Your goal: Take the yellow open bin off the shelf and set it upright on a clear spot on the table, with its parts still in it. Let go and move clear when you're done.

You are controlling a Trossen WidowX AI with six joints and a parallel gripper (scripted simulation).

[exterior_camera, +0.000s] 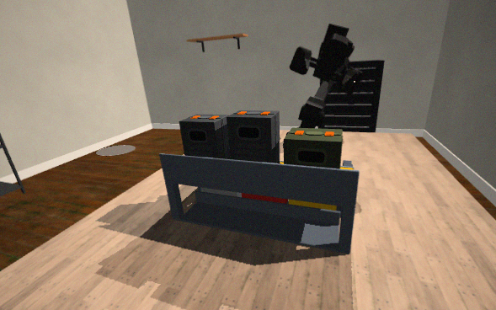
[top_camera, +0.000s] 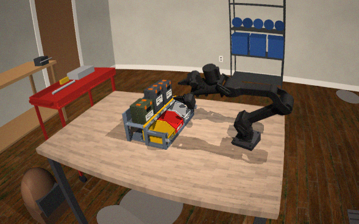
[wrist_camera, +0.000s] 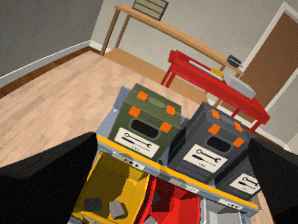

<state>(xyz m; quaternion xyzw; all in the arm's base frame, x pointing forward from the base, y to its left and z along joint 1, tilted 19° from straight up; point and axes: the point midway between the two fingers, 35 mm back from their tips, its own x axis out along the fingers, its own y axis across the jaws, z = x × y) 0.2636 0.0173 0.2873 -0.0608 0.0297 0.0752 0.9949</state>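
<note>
The yellow open bin lies 24 cm below my hand, 15 cm ahead of it and 1 cm to the left of it. Also, from my hand: green case (23 cm ahead, 14 cm below, 2 cm to the left); red bin (24 cm below, 16 cm ahead, 10 cm to the right).
</note>
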